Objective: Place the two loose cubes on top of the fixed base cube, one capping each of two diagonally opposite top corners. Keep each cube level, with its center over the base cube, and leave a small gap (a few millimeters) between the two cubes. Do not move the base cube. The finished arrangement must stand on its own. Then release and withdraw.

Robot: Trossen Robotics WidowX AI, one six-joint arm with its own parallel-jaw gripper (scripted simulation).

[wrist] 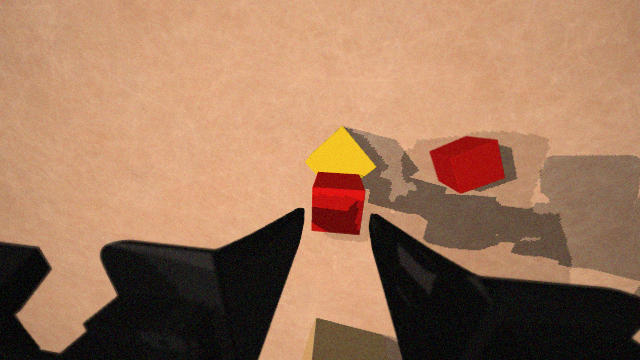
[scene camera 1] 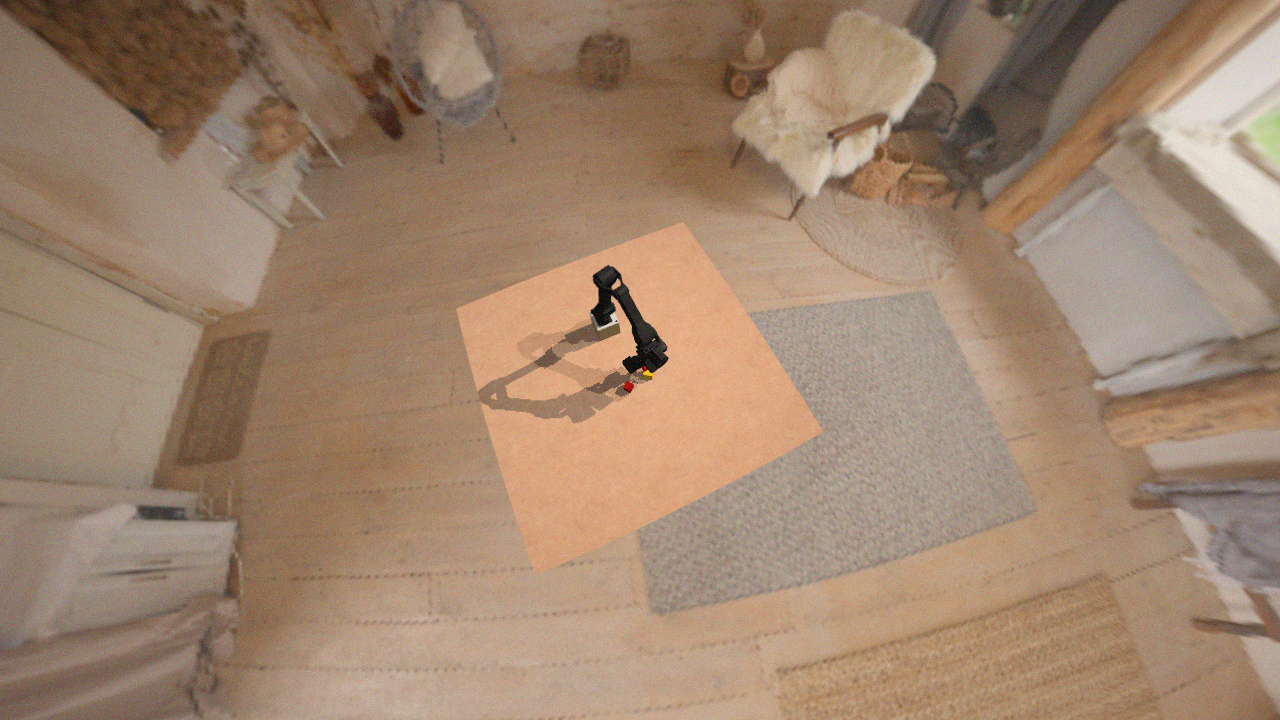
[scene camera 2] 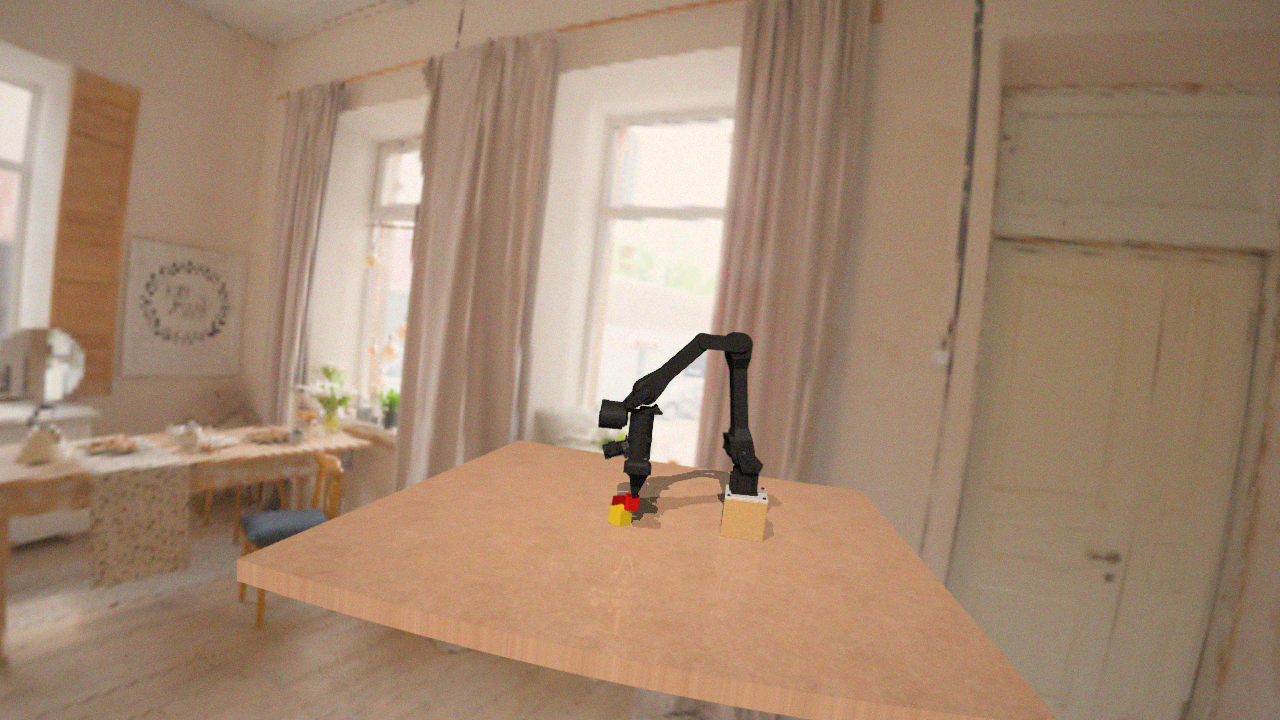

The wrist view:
my gripper: 336, 217
yellow base cube: 340, 153
red cube: 338, 199
red cube: 467, 163
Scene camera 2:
my gripper: 633, 494
